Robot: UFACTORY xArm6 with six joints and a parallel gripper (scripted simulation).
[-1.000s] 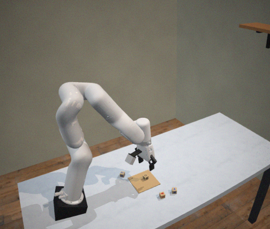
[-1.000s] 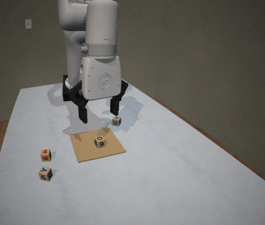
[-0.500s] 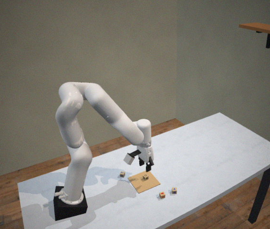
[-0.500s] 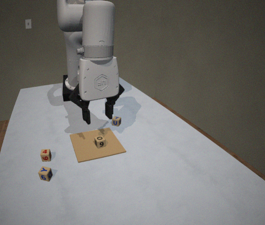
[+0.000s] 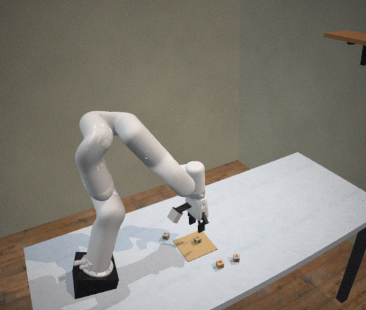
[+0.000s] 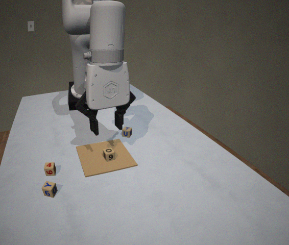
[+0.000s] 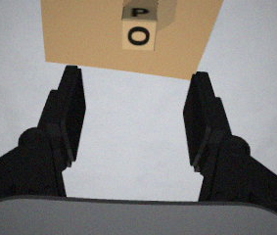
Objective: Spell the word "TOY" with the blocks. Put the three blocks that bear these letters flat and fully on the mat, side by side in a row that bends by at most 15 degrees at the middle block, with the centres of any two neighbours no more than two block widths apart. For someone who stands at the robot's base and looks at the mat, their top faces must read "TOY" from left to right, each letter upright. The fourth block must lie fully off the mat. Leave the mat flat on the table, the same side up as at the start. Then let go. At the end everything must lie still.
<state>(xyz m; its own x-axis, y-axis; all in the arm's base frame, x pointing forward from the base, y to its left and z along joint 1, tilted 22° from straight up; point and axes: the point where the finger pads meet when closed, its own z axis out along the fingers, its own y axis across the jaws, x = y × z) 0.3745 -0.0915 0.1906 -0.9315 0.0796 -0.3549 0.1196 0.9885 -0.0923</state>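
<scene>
My gripper is now 20 mm past the tan mat and 100 mm above it. The rest, counted from my hand: Y block 40 mm ahead, 180 mm to the right, 90 mm below.
</scene>
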